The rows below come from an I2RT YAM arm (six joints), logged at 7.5 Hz.
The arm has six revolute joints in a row. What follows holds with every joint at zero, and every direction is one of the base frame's. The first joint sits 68 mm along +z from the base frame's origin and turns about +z. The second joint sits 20 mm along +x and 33.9 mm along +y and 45.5 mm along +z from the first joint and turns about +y. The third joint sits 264 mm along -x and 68.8 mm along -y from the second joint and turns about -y. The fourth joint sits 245 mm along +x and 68.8 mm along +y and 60 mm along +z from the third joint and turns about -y. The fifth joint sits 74 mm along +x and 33.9 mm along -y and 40.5 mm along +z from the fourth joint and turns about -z. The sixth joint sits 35.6 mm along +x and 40.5 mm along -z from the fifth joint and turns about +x. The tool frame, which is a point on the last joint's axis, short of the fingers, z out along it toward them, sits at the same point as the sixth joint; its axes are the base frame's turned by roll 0, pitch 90 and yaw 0 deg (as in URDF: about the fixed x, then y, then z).
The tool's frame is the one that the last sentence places.
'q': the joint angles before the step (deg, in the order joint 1, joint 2, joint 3, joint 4, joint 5, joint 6). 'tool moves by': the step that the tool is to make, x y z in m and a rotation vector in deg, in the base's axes. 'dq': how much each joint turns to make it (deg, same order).
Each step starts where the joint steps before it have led.
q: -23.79, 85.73, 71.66, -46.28, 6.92, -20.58
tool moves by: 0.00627, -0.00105, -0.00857, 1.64, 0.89, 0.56
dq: 0.15, 1.91, 0.17, 0.24, -1.20, 0.20
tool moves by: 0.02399, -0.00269, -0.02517, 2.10, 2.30, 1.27
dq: 1.12, 6.49, 1.45, 2.07, -0.99, 0.33
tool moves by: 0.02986, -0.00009, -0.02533, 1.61, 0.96, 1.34
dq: 1.70, 7.36, 2.88, 2.94, -0.89, 0.80
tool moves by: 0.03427, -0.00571, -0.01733, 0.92, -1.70, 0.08
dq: 0.90, 7.65, 5.57, 3.27, -0.99, 1.34
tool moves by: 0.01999, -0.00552, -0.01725, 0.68, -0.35, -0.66
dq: 0.19, 5.31, 3.39, 1.97, -0.33, 1.09
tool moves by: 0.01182, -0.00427, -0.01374, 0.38, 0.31, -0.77
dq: 0.00, 3.65, 2.25, 0.95, 0.09, 0.81
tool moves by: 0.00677, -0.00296, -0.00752, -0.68, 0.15, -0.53
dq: 0.00, 2.04, 1.31, 0.80, 0.85, 0.20
